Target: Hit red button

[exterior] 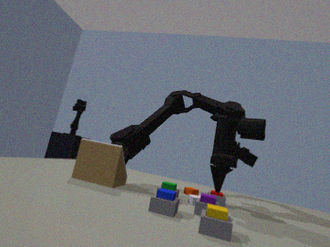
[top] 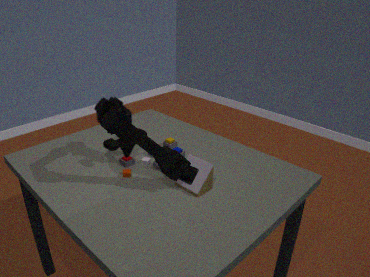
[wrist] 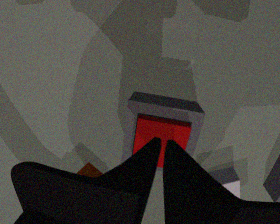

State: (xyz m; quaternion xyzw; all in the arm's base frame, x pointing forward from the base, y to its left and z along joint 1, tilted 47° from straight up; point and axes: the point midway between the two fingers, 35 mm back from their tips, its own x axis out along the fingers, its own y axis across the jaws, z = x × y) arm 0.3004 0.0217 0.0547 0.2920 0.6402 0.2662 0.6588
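Right now the red button is 10 mm below my gripper tip. Also, from my gripper tip: white block 60 mm to the right, 50 mm behind, 20 mm below; purple button 140 mm to the right, 30 mm behind; orange block 70 mm behind, 60 mm to the left, 20 mm below.
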